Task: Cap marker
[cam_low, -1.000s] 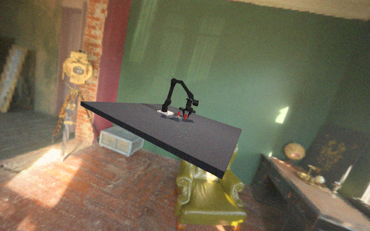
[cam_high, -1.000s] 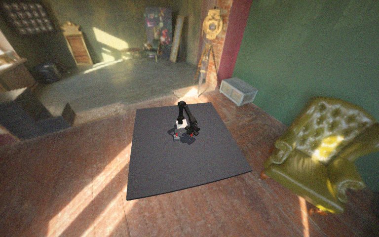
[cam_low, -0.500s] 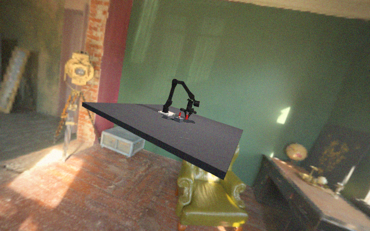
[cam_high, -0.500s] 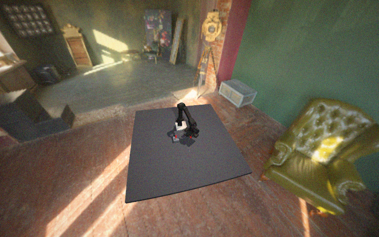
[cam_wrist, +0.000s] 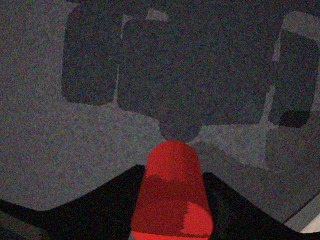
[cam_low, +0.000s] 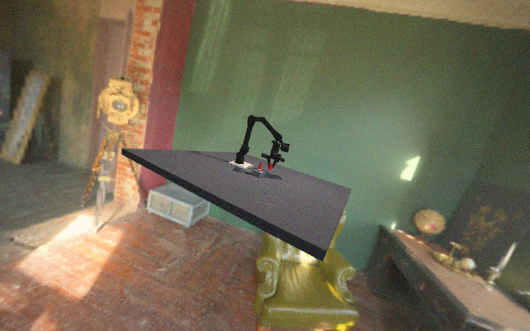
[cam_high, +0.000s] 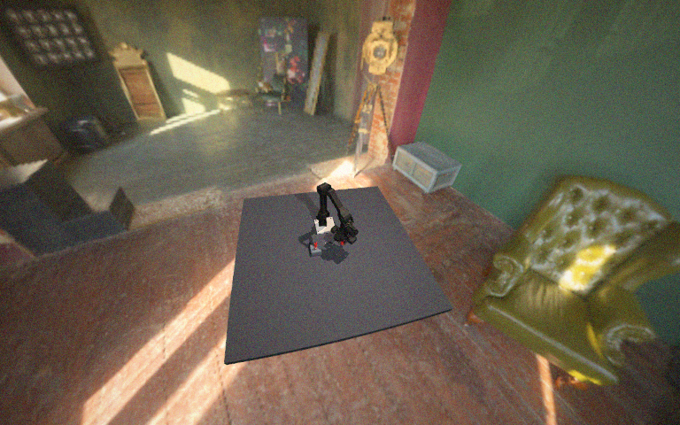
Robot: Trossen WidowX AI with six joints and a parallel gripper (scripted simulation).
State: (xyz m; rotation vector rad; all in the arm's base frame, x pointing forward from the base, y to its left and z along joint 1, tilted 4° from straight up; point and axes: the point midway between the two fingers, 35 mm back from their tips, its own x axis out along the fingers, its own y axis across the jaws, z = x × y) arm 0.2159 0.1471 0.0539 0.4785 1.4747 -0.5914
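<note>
My gripper tip is now 19 cm to the left of the holder block, 5 cm short of it and 3 cm above it. Also, from my gripper tip: red cap 1 cm above.
</note>
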